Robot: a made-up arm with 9 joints. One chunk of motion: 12 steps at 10 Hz.
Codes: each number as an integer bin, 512 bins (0 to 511) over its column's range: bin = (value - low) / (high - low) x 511, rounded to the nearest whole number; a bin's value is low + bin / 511 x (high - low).
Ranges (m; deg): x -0.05..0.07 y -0.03..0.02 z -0.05..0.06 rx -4..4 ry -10..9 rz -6..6
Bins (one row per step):
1: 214 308 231 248 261 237
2: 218 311 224 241 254 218
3: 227 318 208 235 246 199
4: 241 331 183 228 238 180
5: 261 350 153 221 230 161
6: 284 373 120 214 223 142
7: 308 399 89 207 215 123
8: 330 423 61 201 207 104
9: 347 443 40 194 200 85
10: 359 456 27 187 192 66
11: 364 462 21 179 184 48
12: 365 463 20 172 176 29
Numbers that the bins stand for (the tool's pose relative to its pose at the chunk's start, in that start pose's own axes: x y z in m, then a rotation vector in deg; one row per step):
1: 0.0003 0.0001 -0.0003 -0.12 -0.30 -0.43
2: 0.0012 0.0004 -0.0018 -0.23 -0.56 -0.88
3: 0.0033 0.0011 -0.0052 -0.32 -0.85 -1.33
4: 0.0066 0.0024 -0.0106 -0.43 -1.15 -1.77
5: 0.0113 0.0042 -0.0171 -0.54 -1.45 -2.22
6: 0.0167 0.0065 -0.0242 -0.65 -1.71 -2.67
7: 0.0223 0.0090 -0.0308 -0.76 -2.01 -3.11
8: 0.0275 0.0114 -0.0369 -0.85 -2.30 -3.56
9: 0.0315 0.0133 -0.0414 -0.96 -2.56 -4.00
10: 0.0343 0.0146 -0.0442 -1.07 -2.86 -4.45
11: 0.0355 0.0152 -0.0455 -1.20 -3.16 -4.87
12: 0.0357 0.0153 -0.0457 -1.31 -3.46 -5.32

